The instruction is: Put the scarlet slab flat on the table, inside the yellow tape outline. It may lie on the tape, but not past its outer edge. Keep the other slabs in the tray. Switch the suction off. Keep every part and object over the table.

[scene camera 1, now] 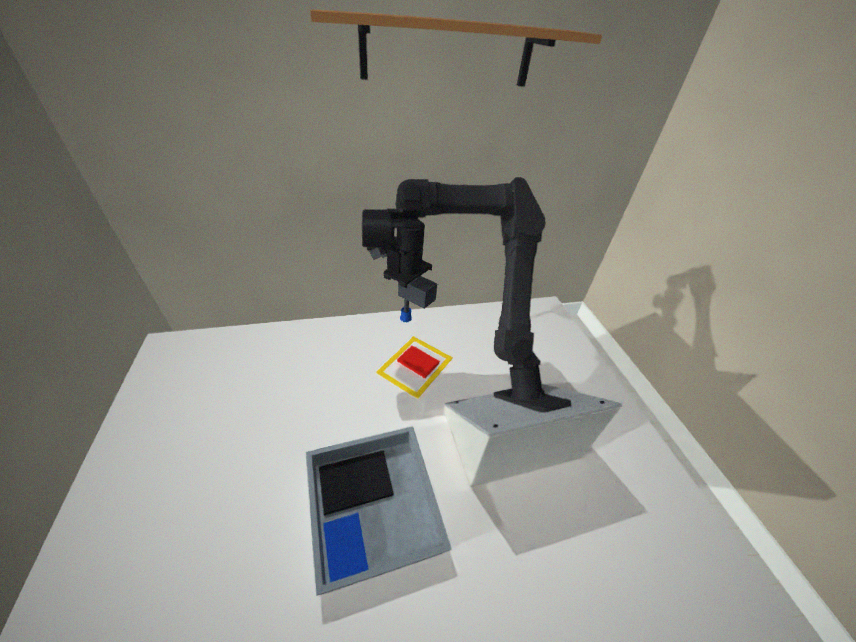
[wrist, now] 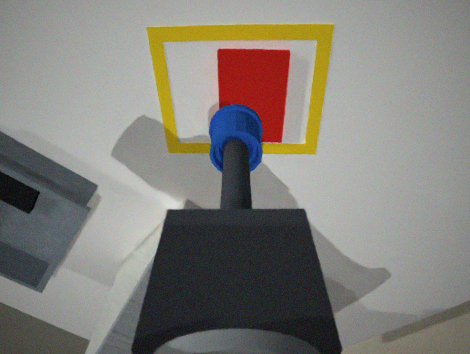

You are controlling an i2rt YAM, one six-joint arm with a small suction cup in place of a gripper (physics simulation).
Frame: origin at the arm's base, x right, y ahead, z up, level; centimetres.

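Seen in the pictures: hand, its tool point: (scene camera 1: 405, 318) (wrist: 235, 129); arm's base, origin of its link: (scene camera 1: 528, 400).
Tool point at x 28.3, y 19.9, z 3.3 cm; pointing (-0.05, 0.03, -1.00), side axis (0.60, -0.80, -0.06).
Note:
Pixels of each thing's middle, then the offset from my tool point to it. Level surfaces: height alone.
- scarlet slab, middle of its body: (wrist: 252, 98) (scene camera 1: 418, 361) dx -2.7, dy -3.1, dz -14.2 cm
- black slab, middle of its body: (scene camera 1: 355, 480) dx -30.5, dy +18.5, dz -13.8 cm
- blue slab, middle of its body: (scene camera 1: 345, 546) dx -41.8, dy +22.2, dz -13.8 cm
- grey tray, middle of its body: (scene camera 1: 373, 501) dx -36.1, dy +15.9, dz -12.1 cm
- table, height of its surface: dz -14.6 cm
The scarlet slab (scene camera 1: 418, 361) (wrist: 255, 77) lies flat on the table, inside the yellow tape outline (scene camera 1: 434, 378) (wrist: 240, 33). In the wrist view its near left corner is hidden behind the suction cup. My gripper, a blue suction cup (scene camera 1: 405, 315) (wrist: 236, 125), hangs well above the table with nothing on it, apart from the slab. A black slab (scene camera 1: 356, 481) (wrist: 17, 192) and a blue slab (scene camera 1: 345, 547) lie in the grey tray (scene camera 1: 432, 492) (wrist: 65, 220); the blue slab does not show in the wrist view.
The arm stands on a pale wedge-shaped base (scene camera 1: 539, 449) at the right of the table (scene camera 1: 207, 414). The tray stands in front of the outline, left of the base. A wooden shelf (scene camera 1: 456, 26) is on the back wall, above the arm. A low white ledge (scene camera 1: 691, 442) runs along the right side.

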